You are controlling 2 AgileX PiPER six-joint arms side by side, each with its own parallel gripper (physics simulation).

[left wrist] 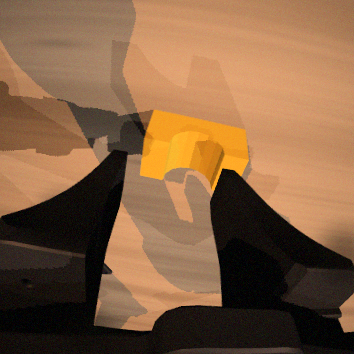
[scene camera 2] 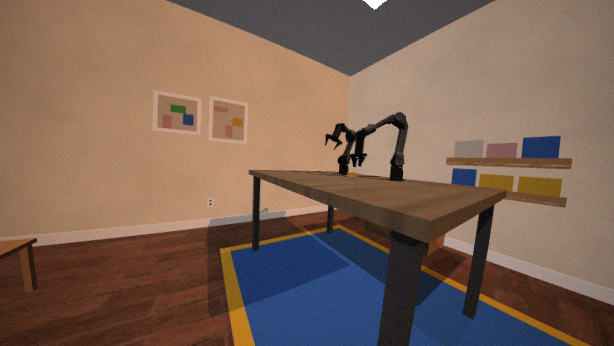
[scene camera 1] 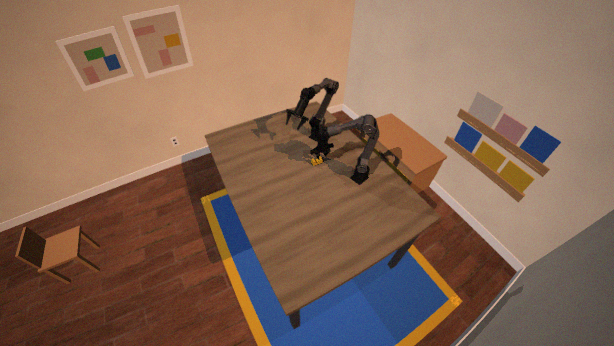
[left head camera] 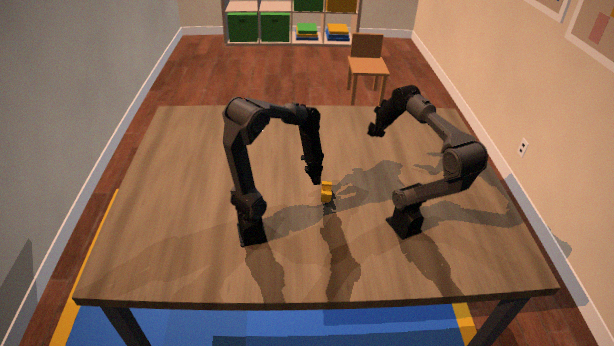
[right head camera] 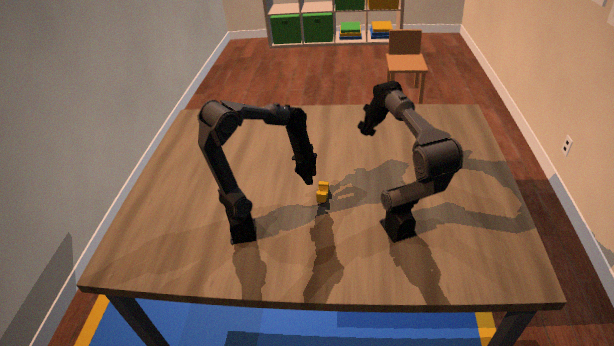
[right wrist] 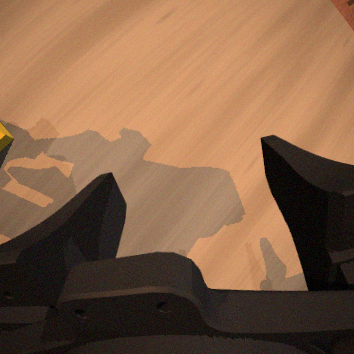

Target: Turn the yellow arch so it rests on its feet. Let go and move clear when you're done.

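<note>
A small yellow arch (left head camera: 326, 192) (right head camera: 322, 193) (scene camera 1: 317, 161) (scene camera 2: 352, 175) lies on the table. In the left wrist view the arch (left wrist: 165, 131) shows its half-round cut-out facing the lower edge; which side is down is hard to tell. One corner of the arch (right wrist: 4, 136) shows at the left edge of the right wrist view. My left gripper (left head camera: 316, 182) (right head camera: 309, 182) (scene camera 2: 358, 165) is open above and beside the arch, apart from it, with nothing between its fingers. My right gripper (left head camera: 376, 133) (right head camera: 366, 132) (scene camera 2: 332, 145) (right wrist: 188, 173) is open and empty, raised above the table farther off.
The wooden table (left head camera: 175, 270) (right head camera: 190, 265) (scene camera 1: 320, 240) (scene camera 2: 400, 200) carries both arms. Dark arm shadows fall around the arch. A chair (left head camera: 368, 65) and a shelf unit stand beyond the table, and an orange-brown cabinet (scene camera 1: 405, 145) stands beside it.
</note>
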